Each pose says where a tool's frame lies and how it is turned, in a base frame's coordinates. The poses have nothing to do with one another.
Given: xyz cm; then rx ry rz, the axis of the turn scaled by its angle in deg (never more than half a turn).
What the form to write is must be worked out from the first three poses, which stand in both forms.
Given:
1: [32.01 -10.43 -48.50 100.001 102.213 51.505]
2: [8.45 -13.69 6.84 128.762 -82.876 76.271]
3: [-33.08 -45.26 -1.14 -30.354 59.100 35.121]
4: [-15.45 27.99 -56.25 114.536 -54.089 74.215]
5: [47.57 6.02 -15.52 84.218 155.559 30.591]
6: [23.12 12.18 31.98 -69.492 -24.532 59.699]
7: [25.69 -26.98 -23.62 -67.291 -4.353 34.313]
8: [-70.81 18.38 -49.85 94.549 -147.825 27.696]
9: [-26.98 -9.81 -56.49 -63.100 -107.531 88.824]
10: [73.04 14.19 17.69 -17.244 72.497 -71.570]
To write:
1: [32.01 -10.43 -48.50 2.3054 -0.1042 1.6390]
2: [8.45 -13.69 6.84 -2.6564 -0.8365 -1.3629]
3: [-33.08 -45.26 -1.14 -0.2727 1.1210 0.5186]
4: [-15.45 27.99 -56.25 2.9142 -1.1841 -0.7291]
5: [47.57 6.02 -15.52 2.8340 -0.1532 2.1730]
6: [23.12 12.18 31.98 -1.2069 0.2448 1.0320]
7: [25.69 -26.98 -23.62 -1.1425 0.2503 0.5158]
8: [-70.81 18.38 -49.85 -2.8967 -0.2014 -2.0284]
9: [-26.98 -9.81 -56.49 -1.8308 0.1348 2.1840]
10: [73.04 14.19 17.69 -1.1287 0.5711 -1.8061]
